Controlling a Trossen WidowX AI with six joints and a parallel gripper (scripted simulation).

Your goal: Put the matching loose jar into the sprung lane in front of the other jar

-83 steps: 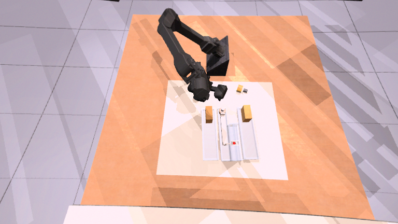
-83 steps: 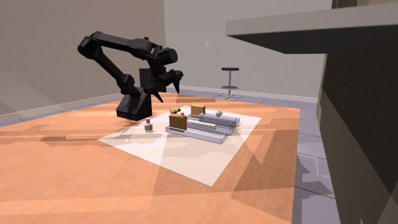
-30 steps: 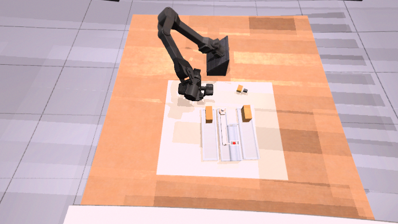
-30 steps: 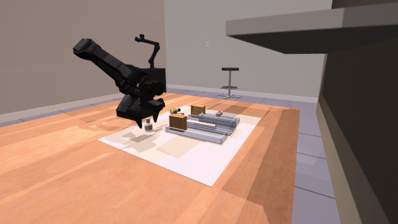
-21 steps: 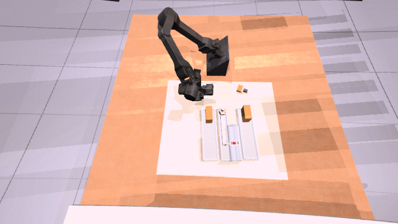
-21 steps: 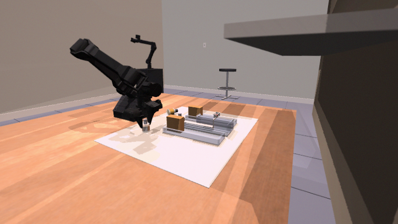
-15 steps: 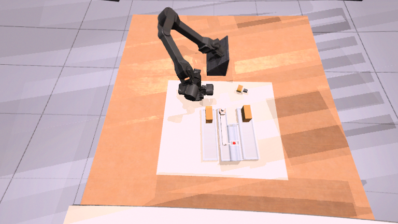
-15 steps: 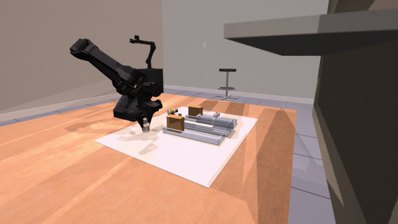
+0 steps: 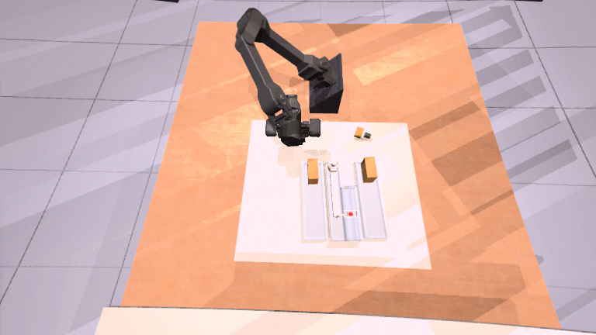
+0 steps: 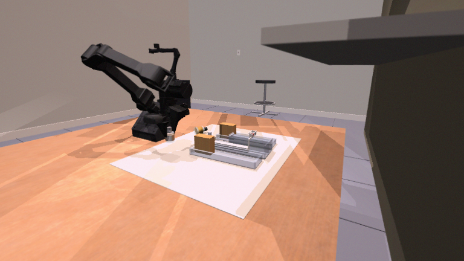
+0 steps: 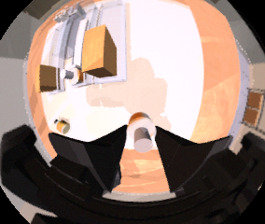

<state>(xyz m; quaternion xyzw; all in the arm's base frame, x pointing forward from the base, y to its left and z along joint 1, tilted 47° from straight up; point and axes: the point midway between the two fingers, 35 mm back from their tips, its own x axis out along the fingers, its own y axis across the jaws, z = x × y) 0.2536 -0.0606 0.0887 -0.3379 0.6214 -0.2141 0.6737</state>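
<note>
The sprung lane is 21 cm ahead of my gripper tip, 21 cm to the left of it and 6 cm below it. Also, from my gripper tip: red mark (24 cm ahead, 23 cm to the left).
</note>
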